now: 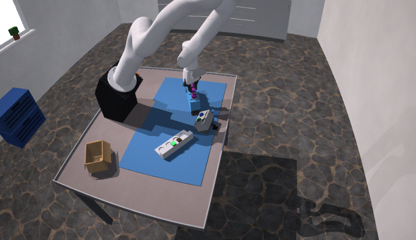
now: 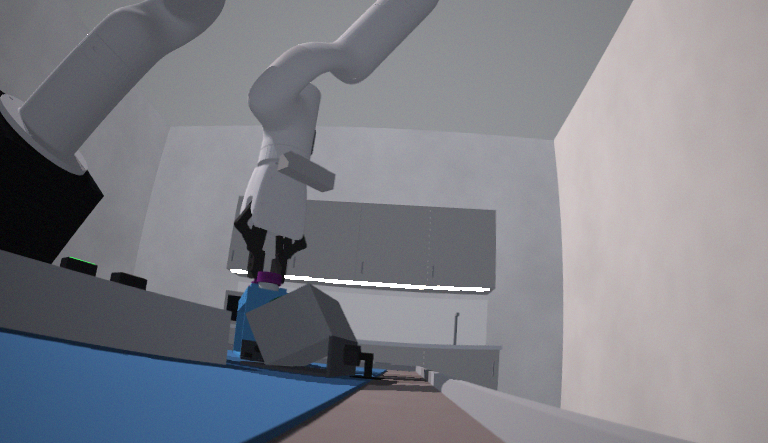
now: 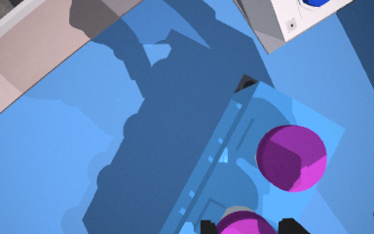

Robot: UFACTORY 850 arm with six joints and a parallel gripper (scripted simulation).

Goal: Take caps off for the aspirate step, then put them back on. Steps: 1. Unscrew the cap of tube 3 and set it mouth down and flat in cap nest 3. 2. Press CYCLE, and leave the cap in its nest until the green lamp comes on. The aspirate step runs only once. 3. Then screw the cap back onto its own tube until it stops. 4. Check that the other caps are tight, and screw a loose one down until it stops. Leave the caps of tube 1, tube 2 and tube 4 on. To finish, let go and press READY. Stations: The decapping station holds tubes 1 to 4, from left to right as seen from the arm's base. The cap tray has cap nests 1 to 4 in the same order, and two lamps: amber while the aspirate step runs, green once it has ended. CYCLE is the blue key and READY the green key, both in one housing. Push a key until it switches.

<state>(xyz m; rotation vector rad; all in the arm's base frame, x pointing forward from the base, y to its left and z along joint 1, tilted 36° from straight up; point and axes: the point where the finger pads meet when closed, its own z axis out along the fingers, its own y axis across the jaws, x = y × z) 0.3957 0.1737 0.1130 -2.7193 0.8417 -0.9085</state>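
Right now my hand is 2 cm above the magenta cap. Also, from my hand: grey key housing 11 cm ahead, 17 cm to the right, 9 cm below; then blue key 9 cm ahead, 14 cm to the right, 7 cm below; then green key 9 cm ahead, 19 cm to the right, 7 cm below.
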